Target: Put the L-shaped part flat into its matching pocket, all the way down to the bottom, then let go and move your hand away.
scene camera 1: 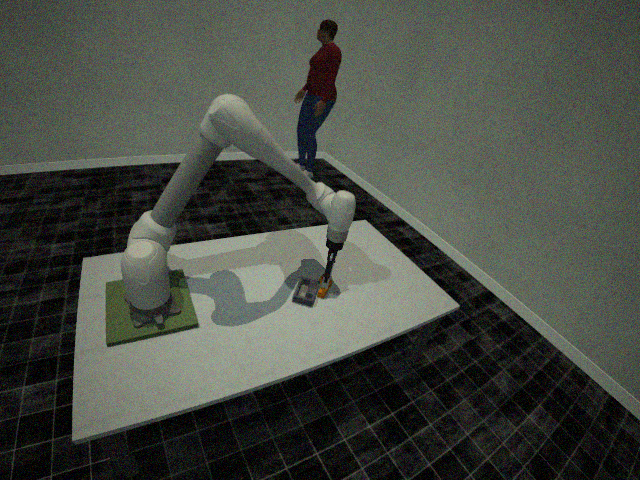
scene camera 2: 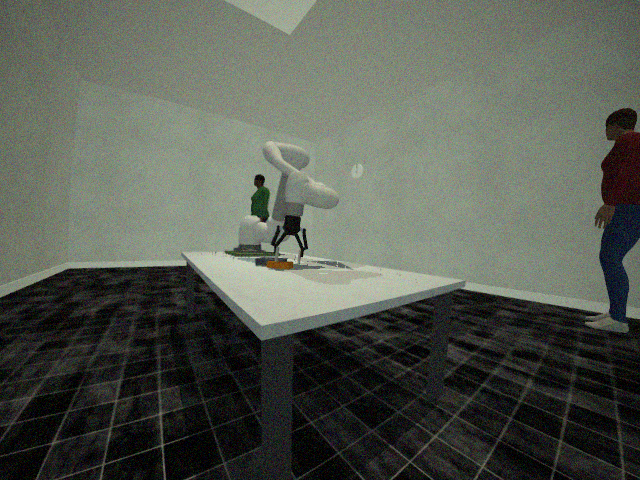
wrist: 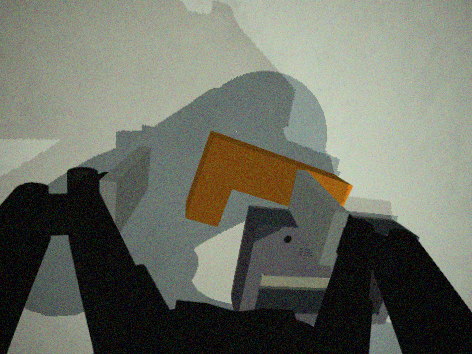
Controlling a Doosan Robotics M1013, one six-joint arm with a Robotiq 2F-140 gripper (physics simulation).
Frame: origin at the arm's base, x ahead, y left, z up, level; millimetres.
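Seen in the pictures: gripper, fingertip midpoint: (scene camera 1: 326,281) (scene camera 2: 287,263) (wrist: 222,179); arm's base, link origin: (scene camera 1: 152,305) (scene camera 2: 249,251).
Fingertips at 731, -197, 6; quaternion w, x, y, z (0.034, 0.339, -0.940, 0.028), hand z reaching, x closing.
Pixels of each thing's top centre, then the offset from my fingertips to it, as dx, dy, dz. Level surfaces: height alone.
- orange L-shaped part, top centre: (wrist: 272,201) (scene camera 1: 322,284) (scene camera 2: 280,261) -36, -15, +5
- grey tray, top centre: (wrist: 330,281) (scene camera 1: 307,288) (scene camera 2: 271,258) -121, -7, +12
- white table, surface height: dz -25
The orange L-shaped part (scene camera 1: 322,295) (scene camera 2: 279,265) (wrist: 240,170) lies flat on the table, close beside the grey tray (scene camera 1: 303,301) (scene camera 2: 262,261) (wrist: 242,277). In the wrist view the tray shows a grey floor with a small dark hole and a pale bar; its right part is hidden by a finger, so the matching pocket's full outline cannot be told. My gripper (scene camera 1: 326,283) (scene camera 2: 287,258) (wrist: 222,179) points down over the part with its fingers wide open. In the wrist view the left finger stands clear of the part, and the right finger overlaps its long arm.
The white table (scene camera 1: 232,361) (scene camera 2: 320,299) carries the arm's base on a green plate (scene camera 1: 116,330). Arm shadows fall across the table top. A person in a red top (scene camera 1: 324,72) (scene camera 2: 622,170) stands beyond the table, and one in green (scene camera 2: 260,202) stands behind the arm.
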